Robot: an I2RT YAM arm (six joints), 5 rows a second.
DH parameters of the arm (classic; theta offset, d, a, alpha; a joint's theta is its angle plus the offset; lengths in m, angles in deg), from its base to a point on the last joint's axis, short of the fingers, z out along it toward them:
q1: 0 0.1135 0.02 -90
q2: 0 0 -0.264 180
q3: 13.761 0 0.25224 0
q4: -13.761 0 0.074 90
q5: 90 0 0 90
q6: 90 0.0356 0 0
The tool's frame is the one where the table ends.
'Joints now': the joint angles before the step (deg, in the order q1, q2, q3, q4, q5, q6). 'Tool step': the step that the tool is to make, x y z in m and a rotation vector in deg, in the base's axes. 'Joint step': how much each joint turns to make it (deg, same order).
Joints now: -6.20, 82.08, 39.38, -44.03, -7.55, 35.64
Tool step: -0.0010, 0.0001, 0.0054, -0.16, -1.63, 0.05
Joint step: -0.01, -1.64, -0.01, 0.00, -0.02, -0.06
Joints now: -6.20, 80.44, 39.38, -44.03, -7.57, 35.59
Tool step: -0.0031, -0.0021, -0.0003, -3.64, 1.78, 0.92
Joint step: -0.03, -0.02, 0.02, -1.54, 3.73, -1.23
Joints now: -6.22, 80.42, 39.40, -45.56, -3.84, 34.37
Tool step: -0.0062, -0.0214, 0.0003, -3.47, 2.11, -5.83
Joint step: -5.52, -0.06, 0.09, -1.68, 3.77, 0.14
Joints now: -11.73, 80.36, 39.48, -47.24, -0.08, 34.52
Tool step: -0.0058, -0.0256, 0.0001, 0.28, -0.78, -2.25
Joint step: -7.47, -0.01, 0.00, 0.62, -0.68, -5.20
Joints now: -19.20, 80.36, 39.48, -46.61, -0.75, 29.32
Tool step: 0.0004, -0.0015, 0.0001, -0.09, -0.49, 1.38
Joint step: -0.39, -0.01, 0.00, 0.45, -0.16, -1.76
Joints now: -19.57, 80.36, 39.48, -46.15, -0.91, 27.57
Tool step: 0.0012, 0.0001, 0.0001, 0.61, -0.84, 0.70
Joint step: -0.02, 0.00, 0.01, 0.56, -0.90, -0.67
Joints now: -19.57, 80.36, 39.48, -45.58, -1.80, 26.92
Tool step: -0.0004, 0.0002, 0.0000, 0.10, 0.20, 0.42
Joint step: 0.01, 0.00, 0.01, -0.24, -0.05, -0.41
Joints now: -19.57, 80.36, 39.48, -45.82, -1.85, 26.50
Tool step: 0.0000, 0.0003, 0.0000, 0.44, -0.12, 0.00
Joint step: 0.00, -0.01, -0.01, -0.03, -0.45, 0.03
